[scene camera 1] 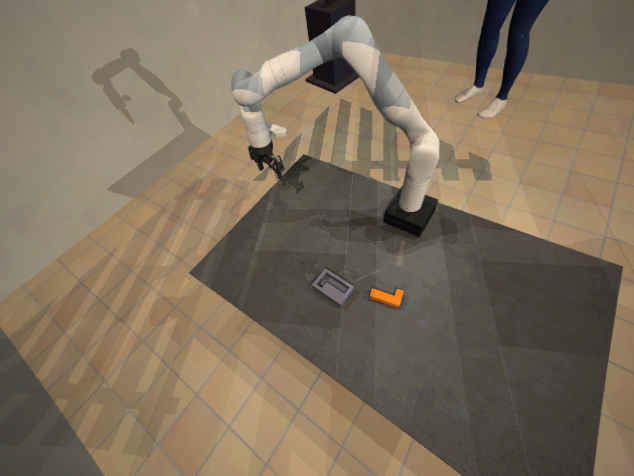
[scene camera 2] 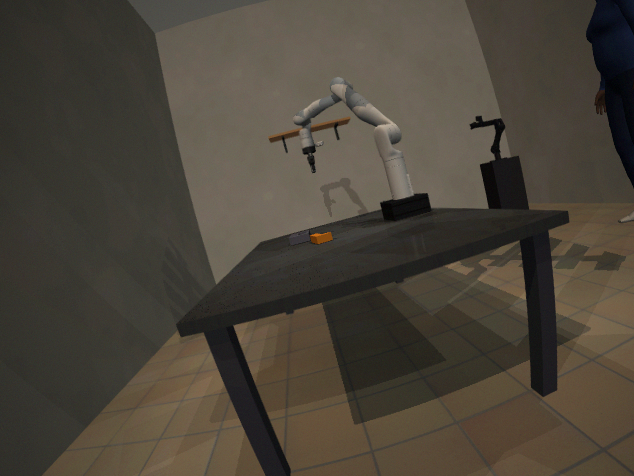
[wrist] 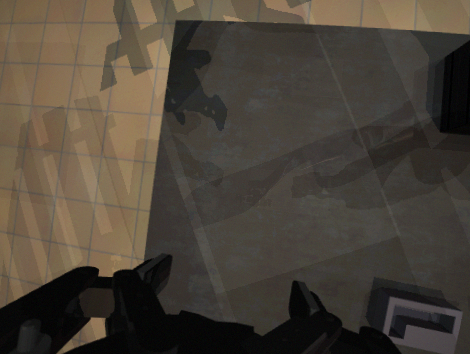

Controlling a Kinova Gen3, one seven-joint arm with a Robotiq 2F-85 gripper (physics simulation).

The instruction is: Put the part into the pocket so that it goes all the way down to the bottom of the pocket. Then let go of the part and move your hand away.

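Observation:
The orange L-shaped part lies flat on the table, beside the pocket block and apart from it. The grey block with the L-shaped pocket sits on the table; its pocket faces up and is empty. In the wrist view the block is at the lower right, partly cut off by the frame's edge, and the orange part does not show. My gripper is open and empty. It hangs high above the table's far left corner area, well away from both part and block, pointing down.
The dark table carries my arm's black base. A wooden wall shelf is behind the arm. A dark pedestal and a standing person are off the table.

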